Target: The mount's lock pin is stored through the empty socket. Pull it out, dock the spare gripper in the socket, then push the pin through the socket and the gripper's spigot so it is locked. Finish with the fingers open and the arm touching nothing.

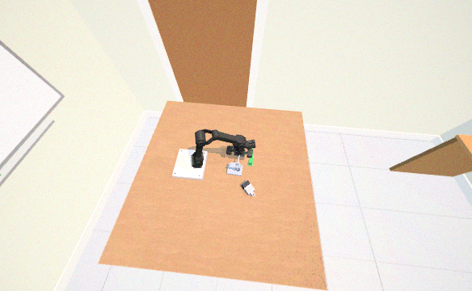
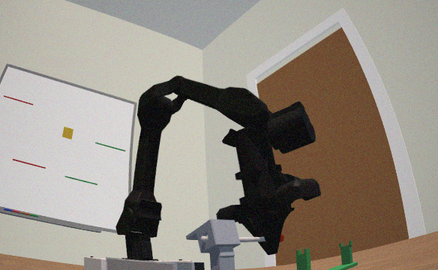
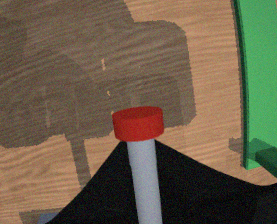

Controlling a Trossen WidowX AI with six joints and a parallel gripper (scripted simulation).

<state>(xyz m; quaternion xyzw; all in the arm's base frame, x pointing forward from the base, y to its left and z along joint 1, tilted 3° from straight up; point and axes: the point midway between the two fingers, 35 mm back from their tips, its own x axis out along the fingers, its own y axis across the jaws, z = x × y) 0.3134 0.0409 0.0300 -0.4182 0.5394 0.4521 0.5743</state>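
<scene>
Right now my gripper tip is 90 mm short of the green stand and 30 mm above it. The rest, counted from my gripper tip: grey mount (30 mm behind, 90 mm to the right); then spare gripper (50 mm ahead, 260 mm to the right, 30 mm below).
</scene>
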